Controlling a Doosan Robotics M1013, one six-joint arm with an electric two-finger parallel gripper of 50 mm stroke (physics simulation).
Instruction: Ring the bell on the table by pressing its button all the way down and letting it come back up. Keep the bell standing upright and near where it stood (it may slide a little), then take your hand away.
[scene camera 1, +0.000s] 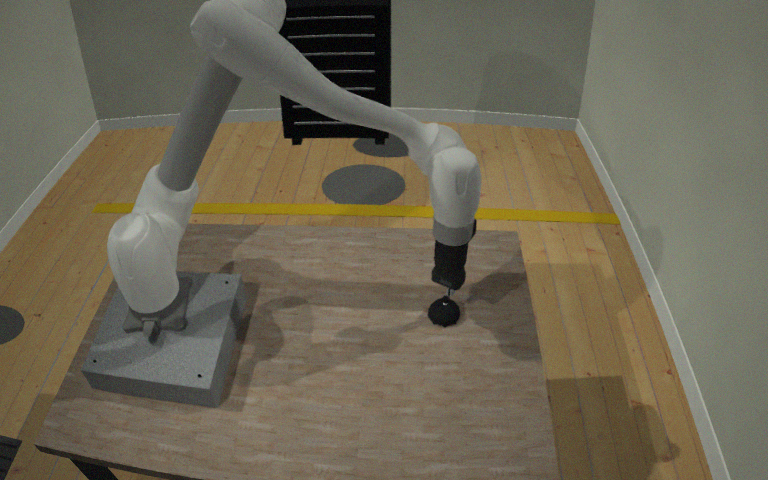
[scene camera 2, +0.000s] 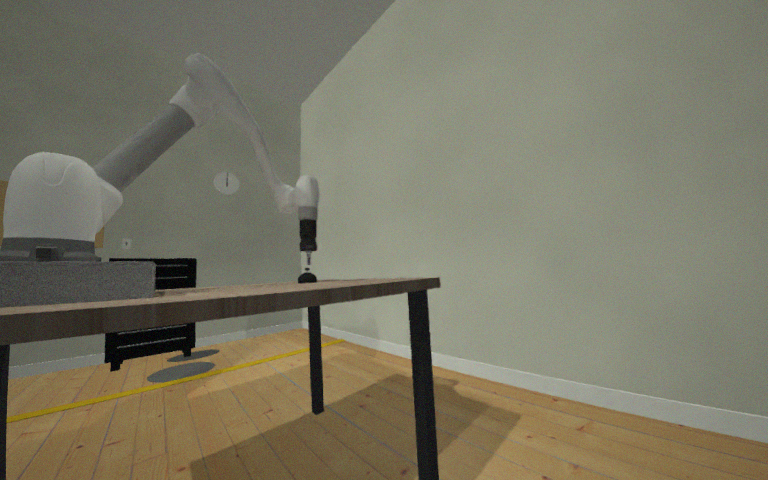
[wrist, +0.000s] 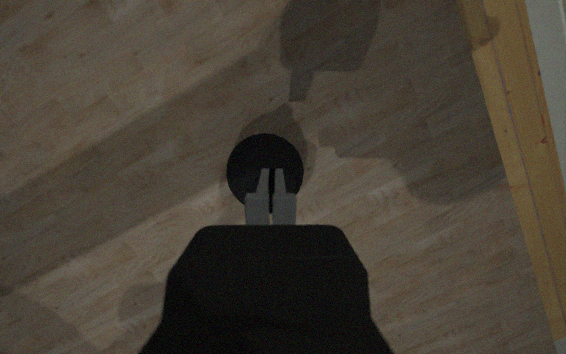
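Pixels of known places: gripper, fingertip midpoint: (scene camera 1: 450, 293) (scene camera 2: 309, 265) (wrist: 272, 182); arm's base, origin of the base link: (scene camera 1: 158, 305).
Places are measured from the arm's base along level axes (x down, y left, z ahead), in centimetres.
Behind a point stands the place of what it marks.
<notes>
The bell (scene camera 1: 444, 313) @(x 5.1, y -3.9, z 74.4 cm) (scene camera 2: 307, 277) @(x 6.5, y -4.4, z 72.9 cm) (wrist: 243, 162) @(x 5.0, y 1.2, z 74.5 cm) is a small black dome standing upright on the table. Its small button (scene camera 1: 445, 298) @(x 2.2, y -1.4, z 74.9 cm) (scene camera 2: 307, 269) @(x 2.9, y -2.1, z 74.6 cm) is on top in both scene views; in the wrist view the button cannot be made out against the dark dome. My gripper (scene camera 1: 450, 292) @(x 0.9, y -1.1, z 76.2 cm) (scene camera 2: 308, 263) @(x 0.9, y -1.1, z 76.2 cm) (wrist: 272, 182) @(x 0.9, y -1.1, z 76.2 cm) is shut and empty, pointing down. Its fingertips are close above the button, with a small gap showing in scene camera 2. In the wrist view the fingertips overlap the dome near its middle, a little right of centre.
The wooden table (scene camera 1: 362, 407) @(x 8.8, y -28.0, z 51.6 cm) (scene camera 2: 226, 300) @(x 9.3, y -48.0, z 25.1 cm) carries the grey base block (scene camera 1: 164, 362) @(x 0.7, y -18.7, z 4.7 cm) (scene camera 2: 84, 281) @(x 4.9, y -25.0, z 6.7 cm) of the arm at its left. The table's right edge is beyond the bell. A black drawer cabinet (scene camera 1: 336, 62) (scene camera 2: 150, 339) is behind the table.
</notes>
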